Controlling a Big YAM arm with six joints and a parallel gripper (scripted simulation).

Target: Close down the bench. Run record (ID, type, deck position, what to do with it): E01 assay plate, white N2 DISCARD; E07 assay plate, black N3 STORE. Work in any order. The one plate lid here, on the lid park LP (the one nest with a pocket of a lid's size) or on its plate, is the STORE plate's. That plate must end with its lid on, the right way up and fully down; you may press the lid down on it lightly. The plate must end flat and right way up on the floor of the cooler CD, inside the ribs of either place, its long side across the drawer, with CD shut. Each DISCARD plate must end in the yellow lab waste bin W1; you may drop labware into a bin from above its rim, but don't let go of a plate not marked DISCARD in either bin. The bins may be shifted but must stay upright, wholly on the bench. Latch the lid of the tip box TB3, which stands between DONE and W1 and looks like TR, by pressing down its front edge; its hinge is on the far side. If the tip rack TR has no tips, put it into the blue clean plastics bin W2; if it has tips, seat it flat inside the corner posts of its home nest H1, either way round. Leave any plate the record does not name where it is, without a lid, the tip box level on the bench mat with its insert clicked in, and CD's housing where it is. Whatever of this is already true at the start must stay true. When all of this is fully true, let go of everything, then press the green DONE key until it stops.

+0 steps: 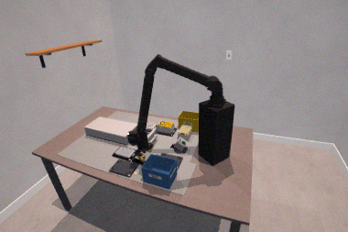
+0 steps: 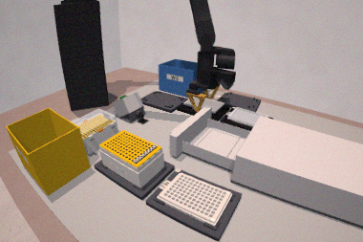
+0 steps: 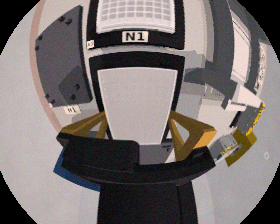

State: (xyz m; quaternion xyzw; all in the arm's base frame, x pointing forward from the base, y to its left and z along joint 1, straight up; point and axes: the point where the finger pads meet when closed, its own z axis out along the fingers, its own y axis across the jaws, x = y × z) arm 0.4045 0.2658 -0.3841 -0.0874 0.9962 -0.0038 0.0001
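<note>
The black plate is right at my hand. The rest, counted from my hand: dark lid park nest: 160 mm behind, 60 mm to the right, 10 mm below; black slab: 10 mm below; plate lid: right at my hand.
</note>
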